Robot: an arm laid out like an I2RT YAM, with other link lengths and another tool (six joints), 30 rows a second.
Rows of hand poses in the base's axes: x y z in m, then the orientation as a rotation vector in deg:
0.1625 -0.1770 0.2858 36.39 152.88 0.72
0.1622 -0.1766 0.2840 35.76 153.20 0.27
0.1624 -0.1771 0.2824 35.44 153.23 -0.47
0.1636 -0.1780 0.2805 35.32 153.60 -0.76
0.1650 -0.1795 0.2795 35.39 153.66 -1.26
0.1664 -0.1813 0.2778 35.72 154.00 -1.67
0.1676 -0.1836 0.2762 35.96 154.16 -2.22
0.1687 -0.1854 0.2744 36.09 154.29 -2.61
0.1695 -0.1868 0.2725 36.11 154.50 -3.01
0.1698 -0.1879 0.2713 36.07 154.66 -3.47
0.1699 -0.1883 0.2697 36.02 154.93 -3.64
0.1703 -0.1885 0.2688 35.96 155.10 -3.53
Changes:
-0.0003 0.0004 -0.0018 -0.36 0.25 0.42
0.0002 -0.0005 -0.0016 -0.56 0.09 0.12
0.0012 -0.0009 -0.0019 -0.15 0.38 0.10
0.0014 -0.0015 -0.0010 -0.32 0.15 -0.11
0.0014 -0.0018 -0.0017 -0.15 0.45 -0.23
0.0012 -0.0023 -0.0016 -0.30 0.29 -0.21
0.0011 -0.0018 -0.0018 -0.21 0.21 -0.12
0.0008 -0.0014 -0.0019 -0.22 0.27 -0.04
0.0003 -0.0011 -0.0012 -0.28 0.23 -0.01
0.0001 -0.0004 -0.0016 -0.07 0.28 0.05
0.0004 -0.0002 -0.0009 0.10 0.13 0.08

